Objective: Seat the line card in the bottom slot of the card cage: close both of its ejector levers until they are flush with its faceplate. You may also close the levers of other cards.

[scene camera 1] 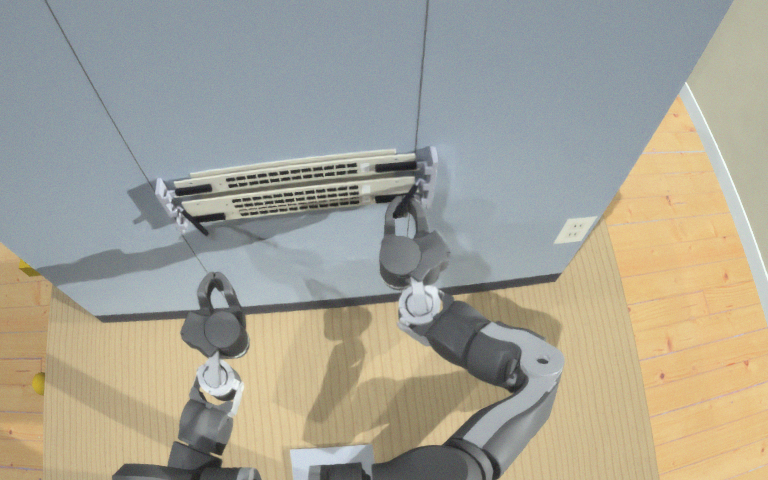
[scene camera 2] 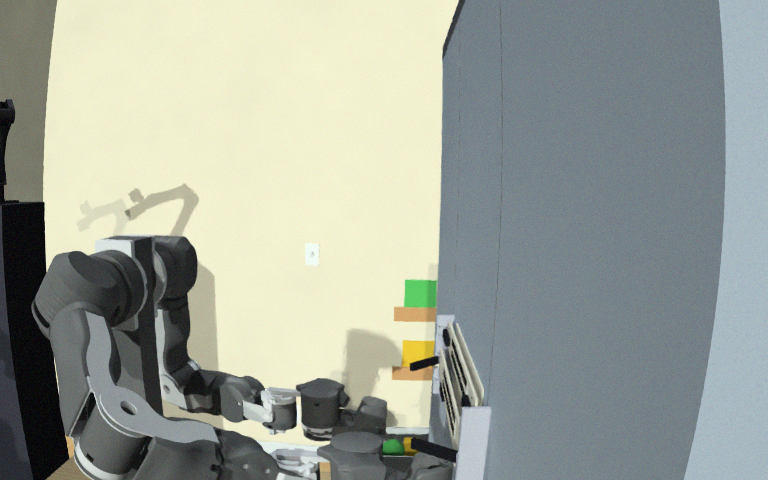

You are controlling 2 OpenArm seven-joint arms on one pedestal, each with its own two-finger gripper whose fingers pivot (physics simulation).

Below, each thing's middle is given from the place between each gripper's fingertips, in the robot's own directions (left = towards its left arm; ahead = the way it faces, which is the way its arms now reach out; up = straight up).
My left hand is 14 cm to the left of the line card [scene camera 1: 365, 200], 9 cm short of it and 5 cm below it.
My right hand is 1 cm short of the line card and 16 cm to the right of it.
